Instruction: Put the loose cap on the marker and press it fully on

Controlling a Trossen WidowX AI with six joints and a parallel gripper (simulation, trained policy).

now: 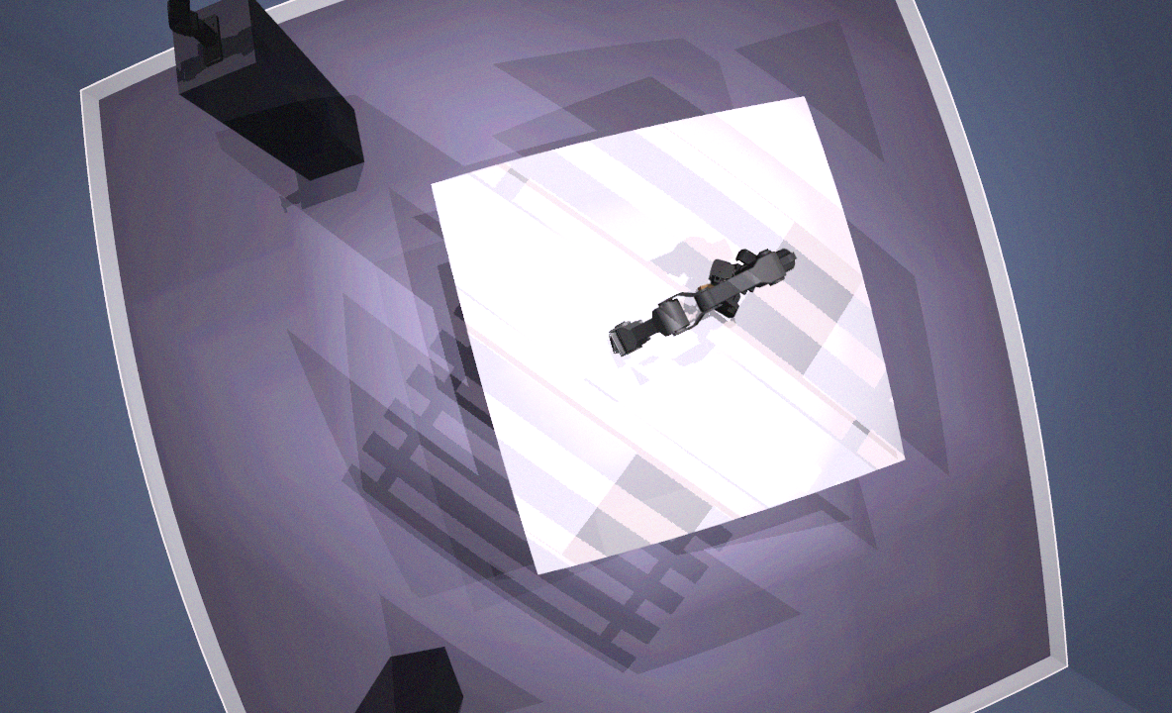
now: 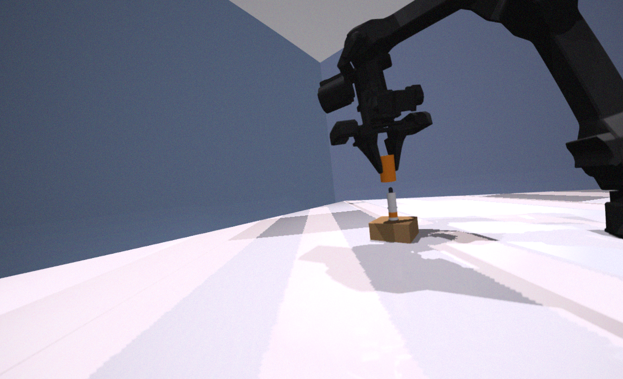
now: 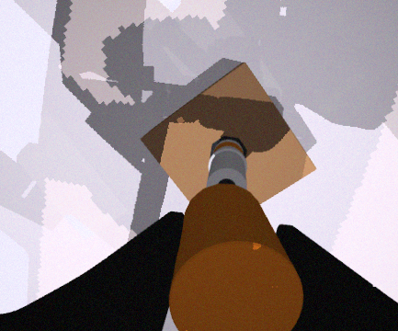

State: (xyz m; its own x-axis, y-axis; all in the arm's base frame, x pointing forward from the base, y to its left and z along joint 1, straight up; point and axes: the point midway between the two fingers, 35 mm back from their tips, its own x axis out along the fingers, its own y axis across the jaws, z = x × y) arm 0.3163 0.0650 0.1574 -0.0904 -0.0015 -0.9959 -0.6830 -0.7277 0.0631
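The tan holder block lies 110 mm below my gripper tip. From my gripper tip the other things lie so: orange cap 10 mm above.
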